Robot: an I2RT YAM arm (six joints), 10 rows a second.
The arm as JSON. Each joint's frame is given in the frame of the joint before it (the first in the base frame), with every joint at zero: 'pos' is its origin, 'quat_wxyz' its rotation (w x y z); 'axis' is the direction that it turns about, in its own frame. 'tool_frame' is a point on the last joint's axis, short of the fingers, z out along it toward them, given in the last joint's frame.
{
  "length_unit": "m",
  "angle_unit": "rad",
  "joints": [
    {
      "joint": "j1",
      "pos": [
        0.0,
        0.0,
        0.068
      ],
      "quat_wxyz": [
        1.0,
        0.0,
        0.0,
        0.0
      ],
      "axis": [
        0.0,
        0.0,
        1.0
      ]
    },
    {
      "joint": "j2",
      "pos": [
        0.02,
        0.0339,
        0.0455
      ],
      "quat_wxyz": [
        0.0,
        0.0,
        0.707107,
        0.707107
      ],
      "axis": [
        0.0,
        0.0,
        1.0
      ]
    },
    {
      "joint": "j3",
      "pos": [
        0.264,
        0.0,
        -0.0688
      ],
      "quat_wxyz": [
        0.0,
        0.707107,
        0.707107,
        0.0
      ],
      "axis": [
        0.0,
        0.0,
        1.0
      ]
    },
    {
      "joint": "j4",
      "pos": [
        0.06,
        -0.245,
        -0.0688
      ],
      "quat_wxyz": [
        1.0,
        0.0,
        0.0,
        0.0
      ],
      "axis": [
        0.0,
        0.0,
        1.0
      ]
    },
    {
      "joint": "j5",
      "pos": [
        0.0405,
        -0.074,
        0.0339
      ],
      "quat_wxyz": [
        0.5,
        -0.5,
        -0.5,
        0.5
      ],
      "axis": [
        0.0,
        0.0,
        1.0
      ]
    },
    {
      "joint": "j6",
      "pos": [
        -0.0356,
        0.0,
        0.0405
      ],
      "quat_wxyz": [
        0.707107,
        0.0,
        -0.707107,
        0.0
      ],
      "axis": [
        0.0,
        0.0,
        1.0
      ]
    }
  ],
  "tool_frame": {
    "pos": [
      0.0,
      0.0,
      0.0
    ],
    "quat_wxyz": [
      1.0,
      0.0,
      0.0,
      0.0
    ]
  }
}
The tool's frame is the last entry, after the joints.
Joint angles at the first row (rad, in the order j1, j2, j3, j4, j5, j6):
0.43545 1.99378 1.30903 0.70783 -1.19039 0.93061
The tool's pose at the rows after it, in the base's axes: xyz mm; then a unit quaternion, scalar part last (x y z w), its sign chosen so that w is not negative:
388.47, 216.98, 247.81, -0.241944, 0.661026, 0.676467, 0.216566
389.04, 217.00, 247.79, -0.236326, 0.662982, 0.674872, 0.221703
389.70, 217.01, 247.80, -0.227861, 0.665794, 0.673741, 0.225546
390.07, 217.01, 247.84, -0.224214, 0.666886, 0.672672, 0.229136
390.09, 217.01, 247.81, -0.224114, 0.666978, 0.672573, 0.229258
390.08, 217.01, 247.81, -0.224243, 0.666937, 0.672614, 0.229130
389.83, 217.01, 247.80, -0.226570, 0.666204, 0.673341, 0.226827
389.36, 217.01, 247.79, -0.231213, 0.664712, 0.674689, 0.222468
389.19, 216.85, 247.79, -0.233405, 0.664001, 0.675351, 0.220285
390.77, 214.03, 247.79, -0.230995, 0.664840, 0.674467, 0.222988
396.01, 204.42, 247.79, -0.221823, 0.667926, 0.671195, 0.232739
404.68, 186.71, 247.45, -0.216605, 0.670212, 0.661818, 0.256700
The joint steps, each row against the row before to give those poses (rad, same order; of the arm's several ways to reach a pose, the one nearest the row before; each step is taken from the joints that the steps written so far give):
0.00001 -0.00001 -0.00001 0.00037 0.01411 0.00114
0.00000 -0.00001 0.00001 -0.00038 0.01603 0.00038
-0.00001 0.00004 0.00003 0.00000 0.01830 0.00687
0.00001 -0.00003 -0.00005 0.00040 0.01069 0.00038
-0.00001 0.00001 0.00003 -0.00040 0.00037 -0.00038
0.00000 0.00001 0.00002 0.00000 -0.00038 0.00000
0.00000 -0.00001 -0.00004 0.00002 -0.00686 0.00000
0.00001 0.00002 0.00003 -0.00001 -0.01335 -0.00038
-0.00039 -0.00004 -0.00004 -0.00001 -0.00687 0.00000
-0.00724 0.00003 0.00004 0.00000 0.00039 -0.00038
-0.02442 -0.00002 -0.00004 0.00002 0.00380 -0.00076
-0.04425 0.00004 0.00004 -0.00382 0.00001 -0.03167

